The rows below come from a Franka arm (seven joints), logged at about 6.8 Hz.
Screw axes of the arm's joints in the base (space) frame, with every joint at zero. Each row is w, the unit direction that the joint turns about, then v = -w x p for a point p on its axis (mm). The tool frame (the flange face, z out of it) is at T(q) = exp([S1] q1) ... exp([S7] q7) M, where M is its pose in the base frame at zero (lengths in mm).
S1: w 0 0 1 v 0 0 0
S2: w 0 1 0 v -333 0 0
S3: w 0 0 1 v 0 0 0
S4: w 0 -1 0 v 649 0 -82.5
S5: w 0 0 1 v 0 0 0
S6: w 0 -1 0 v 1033 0 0
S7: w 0 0 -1 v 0 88 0
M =
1 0 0 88
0 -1 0 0
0 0 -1 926
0 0 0 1
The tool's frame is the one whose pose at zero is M.
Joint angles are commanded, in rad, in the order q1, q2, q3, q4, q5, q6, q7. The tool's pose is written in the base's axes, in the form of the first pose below.
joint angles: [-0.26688 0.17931 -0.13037 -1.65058 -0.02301 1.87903 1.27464]
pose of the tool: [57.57 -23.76 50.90], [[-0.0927 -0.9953 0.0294], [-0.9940 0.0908 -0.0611], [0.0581 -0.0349 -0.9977]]
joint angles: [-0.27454 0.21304 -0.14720 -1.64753 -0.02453 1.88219 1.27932]
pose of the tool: [57.59 -25.28 49.01], [[-0.1191 -0.9929 -0.0002], [-0.9911 0.1189 -0.0594], [0.0590 -0.0069 -0.9982]]
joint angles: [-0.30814 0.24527 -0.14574 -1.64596 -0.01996 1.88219 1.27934]
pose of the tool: [57.24 -27.25 47.06], [[-0.1507 -0.9881 -0.0294], [-0.9873 0.1520 -0.0460], [0.0500 0.0221 -0.9985]]
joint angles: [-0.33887 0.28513 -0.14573 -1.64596 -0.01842 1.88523 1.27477]
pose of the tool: [56.88 -29.16 44.57], [[-0.1752 -0.9824 -0.0650], [-0.9836 0.1776 -0.0320], [0.0429 0.0583 -0.9974]]
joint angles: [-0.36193 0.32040 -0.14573 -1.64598 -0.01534 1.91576 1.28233]
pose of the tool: [56.85 -30.72 42.58], [[-0.2044 -0.9764 -0.0704], [-0.9779 0.2069 -0.0300], [0.0439 0.0627 -0.9971]]
